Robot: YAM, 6 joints.
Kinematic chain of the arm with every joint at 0, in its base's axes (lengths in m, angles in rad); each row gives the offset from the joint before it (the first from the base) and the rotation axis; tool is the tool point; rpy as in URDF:
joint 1: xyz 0 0 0.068 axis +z
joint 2: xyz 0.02 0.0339 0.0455 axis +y
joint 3: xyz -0.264 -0.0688 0 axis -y
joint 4: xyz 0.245 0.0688 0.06 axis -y
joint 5: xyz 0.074 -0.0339 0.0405 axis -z
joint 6: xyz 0.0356 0 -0.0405 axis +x
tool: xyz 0 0 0 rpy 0 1.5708 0
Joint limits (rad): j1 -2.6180..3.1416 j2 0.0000..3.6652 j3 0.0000..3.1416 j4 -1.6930..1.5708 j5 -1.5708..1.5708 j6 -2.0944..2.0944
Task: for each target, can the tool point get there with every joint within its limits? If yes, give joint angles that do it. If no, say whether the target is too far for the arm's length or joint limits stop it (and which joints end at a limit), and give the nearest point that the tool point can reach.
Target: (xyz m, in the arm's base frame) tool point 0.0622 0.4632 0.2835
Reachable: yes | joints 1.3855 2.2500 2.2429 -1.2018 -0.7465 -1.4614
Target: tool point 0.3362 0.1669 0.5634
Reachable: yes | joints 0.4022 1.9629 2.6472 -0.6397 -0.6656 1.3576
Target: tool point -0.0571 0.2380 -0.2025
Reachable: yes | joints 1.7665 3.1359 1.4999 -0.8133 -0.2781 -0.8013
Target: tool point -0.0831 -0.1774 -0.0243
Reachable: yes | joints -1.9005 2.1824 0.4537 0.1816 0.6392 0.8636
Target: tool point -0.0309 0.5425 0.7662
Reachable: no: too far | nearest point -0.0234 0.4108 0.6018 | short by 0.211 m
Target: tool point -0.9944 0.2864 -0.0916
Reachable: no: too far | nearest point -0.6087 0.1753 -0.0105 | short by 0.410 m
